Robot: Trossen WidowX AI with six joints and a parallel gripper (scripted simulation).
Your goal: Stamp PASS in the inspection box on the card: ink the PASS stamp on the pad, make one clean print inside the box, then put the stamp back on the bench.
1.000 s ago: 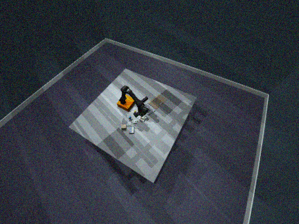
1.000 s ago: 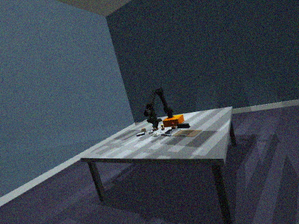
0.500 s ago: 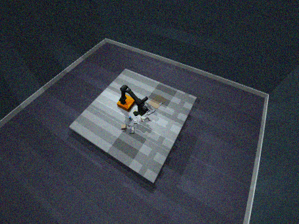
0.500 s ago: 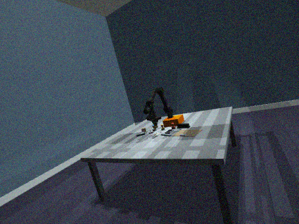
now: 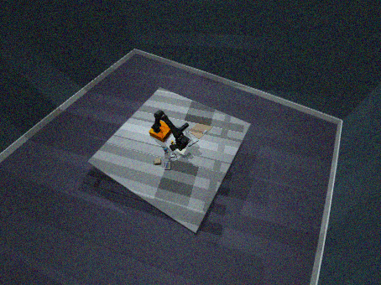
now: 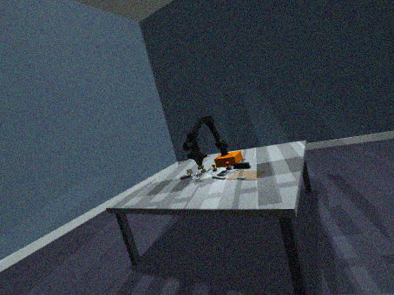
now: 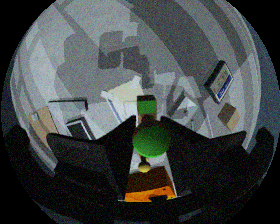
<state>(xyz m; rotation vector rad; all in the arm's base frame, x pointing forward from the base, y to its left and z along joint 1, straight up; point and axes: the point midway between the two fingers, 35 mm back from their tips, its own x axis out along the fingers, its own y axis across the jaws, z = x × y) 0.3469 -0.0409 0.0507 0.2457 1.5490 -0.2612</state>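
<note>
Right now my gripper tip is 10 cm above the white card, 3 cm to the right of it and 2 cm past it. Also, from my gripper tip: dark rectangular pad: 17 cm to the left, 9 cm below, 5 cm behind; then green-knob stamp: right at my gripper tip; then blue-knob stamp: 13 cm behind, 8 cm to the right, 7 cm below.
</note>
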